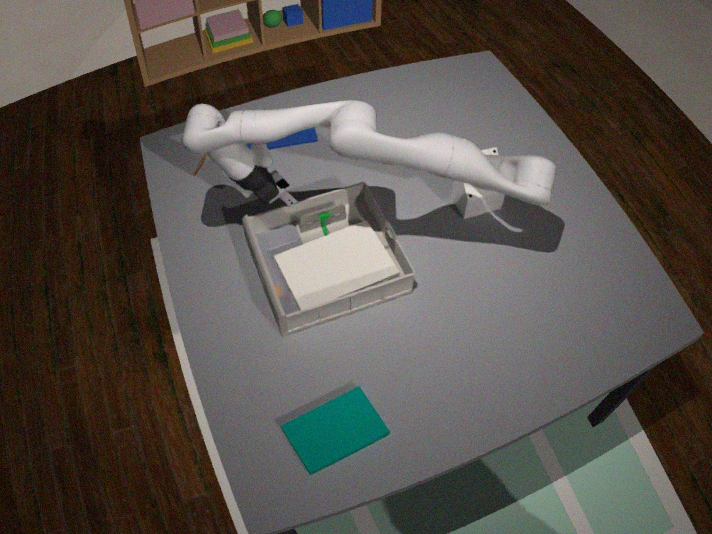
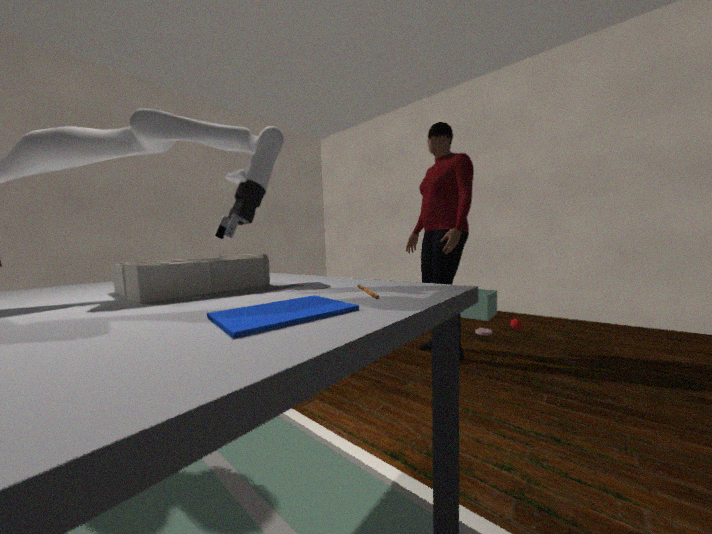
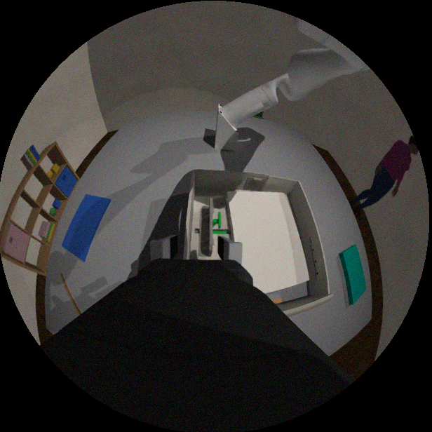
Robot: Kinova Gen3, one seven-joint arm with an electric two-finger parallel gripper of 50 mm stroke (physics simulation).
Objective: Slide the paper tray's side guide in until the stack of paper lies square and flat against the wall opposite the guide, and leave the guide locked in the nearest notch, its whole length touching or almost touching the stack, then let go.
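Frame: origin at the arm's base, x ahead, y left, z up, level; centimetres.
Seen in the pictures: gripper, between the fingertips: (image 1: 289, 194) (image 2: 223, 237).
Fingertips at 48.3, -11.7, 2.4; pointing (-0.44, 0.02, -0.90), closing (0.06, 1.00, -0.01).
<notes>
Pixels of each thing's top centre, then the offset from my fingertips to it, as dx, dy, dz. "pt": a spot on its surface instead.
- light grey paper tray, centre of its top: (image 1: 324, 242) (image 2: 191, 256) -3.2, +13.0, -5.2
- cream paper stack, centre of its top: (image 1: 335, 263) -4.4, +16.4, -10.6
- side guide, centre of its top: (image 1: 323, 212) -7.1, +3.6, -6.7
- blue slab, centre of its top: (image 2: 284, 309) (image 1: 279, 129) -11.1, -38.1, -14.0
- thin brown stick, centre of its top: (image 2: 366, 289) (image 1: 206, 153) +12.5, -39.3, -14.1
- teal slab, centre of its top: (image 1: 334, 429) +13.8, +53.6, -13.0
- small orange patch, a spot on its surface: (image 1: 277, 290) pt +10.8, +15.7, -12.8
The light grey paper tray (image 1: 264, 274) (image 2: 189, 280) (image 3: 320, 267) lies on the table. The cream paper stack (image 1: 333, 264) (image 3: 267, 240) lies in it, turned slightly askew, near the wall opposite the guide; lower sheets stick out at one end. The side guide (image 1: 309, 223) (image 3: 205, 232), a short grey upright plate with a green lever (image 1: 323, 217) (image 3: 219, 220), stands near the other wall, with a gap between plate and stack. My gripper (image 1: 286, 193) (image 2: 224, 233) (image 3: 197, 244) is open and empty, tilted, above the tray wall on the guide's side. The notches cannot be made out.
A blue slab (image 1: 294, 138) (image 2: 281, 314) (image 3: 86, 227) and a thin brown stick (image 1: 200, 163) (image 2: 368, 291) (image 3: 70, 294) lie beyond the guide's side of the tray. A teal slab (image 1: 335, 429) (image 3: 353, 274) lies on the opposite side. A small orange patch (image 1: 277, 290) (image 3: 277, 300) shows inside the tray.
</notes>
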